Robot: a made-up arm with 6 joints.
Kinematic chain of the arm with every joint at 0, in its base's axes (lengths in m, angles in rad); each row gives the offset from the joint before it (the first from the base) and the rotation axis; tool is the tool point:
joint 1: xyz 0 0 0.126 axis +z
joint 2: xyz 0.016 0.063 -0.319 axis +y
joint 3: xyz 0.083 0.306 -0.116 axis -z
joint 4: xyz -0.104 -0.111 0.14 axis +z
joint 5: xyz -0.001 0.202 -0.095 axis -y
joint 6: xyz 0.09 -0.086 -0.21 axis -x
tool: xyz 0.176 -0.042 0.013
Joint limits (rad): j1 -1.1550..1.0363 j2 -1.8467..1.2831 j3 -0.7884..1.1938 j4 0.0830..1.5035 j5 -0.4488..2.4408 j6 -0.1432..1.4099
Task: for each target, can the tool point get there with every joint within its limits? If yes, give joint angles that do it. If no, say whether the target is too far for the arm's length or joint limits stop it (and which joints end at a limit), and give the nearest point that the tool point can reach.
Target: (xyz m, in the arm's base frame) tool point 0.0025 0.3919 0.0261
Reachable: yes | joints 0.0252 0.1610 -0.2571 0.9605 1.7085 0.9091
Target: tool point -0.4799 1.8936 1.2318
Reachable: no: too far | nearest point -0.1593 0.6286 0.0304 | short by 1.774 m
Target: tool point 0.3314 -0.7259 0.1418
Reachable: no: joint limits stop it (at a limit: joint 1, joint 4, joint 6) | nearest point 0.4179 -0.2038 -0.0477 | short by 0.562 m
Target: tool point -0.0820 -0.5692 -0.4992
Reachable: no: joint limits stop it (at a limit: joint 1, joint 2, joint 4, joint 5, joint 6) | nearest point -0.1715 -0.1257 -0.2818 | short by 0.502 m
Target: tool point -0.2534 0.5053 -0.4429
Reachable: yes | joints 0.3139 0.8751 0.6856 1.2147 0.0531 0.4172
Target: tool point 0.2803 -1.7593 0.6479
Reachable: no: too far | nearest point 0.4446 -0.1979 -0.0232 | short by 1.707 m
